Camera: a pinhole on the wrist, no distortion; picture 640 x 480 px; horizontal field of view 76.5 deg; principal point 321.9 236.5 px. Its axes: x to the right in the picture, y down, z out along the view. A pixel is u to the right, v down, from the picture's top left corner.
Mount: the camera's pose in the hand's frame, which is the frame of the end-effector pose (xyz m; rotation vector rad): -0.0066 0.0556 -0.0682 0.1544 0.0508 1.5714
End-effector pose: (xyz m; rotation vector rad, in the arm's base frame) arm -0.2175 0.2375 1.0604 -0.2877 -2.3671 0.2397
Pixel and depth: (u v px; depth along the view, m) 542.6 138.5 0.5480
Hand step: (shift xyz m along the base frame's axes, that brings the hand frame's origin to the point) -0.4244 0.3154 -0.2950
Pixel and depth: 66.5 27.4 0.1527
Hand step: -0.1174 -0.0286 0.0241
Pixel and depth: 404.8 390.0 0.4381
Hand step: -0.1745 0.0436 -0.3847
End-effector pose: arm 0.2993 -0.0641 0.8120 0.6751 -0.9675 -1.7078
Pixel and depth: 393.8 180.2 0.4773
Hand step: -0.3083 -0.0182 0.3034
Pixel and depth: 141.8 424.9 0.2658
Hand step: -0.1724 0.1599 0.0360
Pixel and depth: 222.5 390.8 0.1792
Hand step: -0.0762 0.0808 0.0590
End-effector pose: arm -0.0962 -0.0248 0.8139 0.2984 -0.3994 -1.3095
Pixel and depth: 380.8 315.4 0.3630
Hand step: -0.0686 0.0517 0.3044
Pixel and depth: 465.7 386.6 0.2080
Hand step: 0.0205 0.0830 0.1795
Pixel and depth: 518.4 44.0 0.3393
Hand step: 0.0987 -0.1417 0.3387
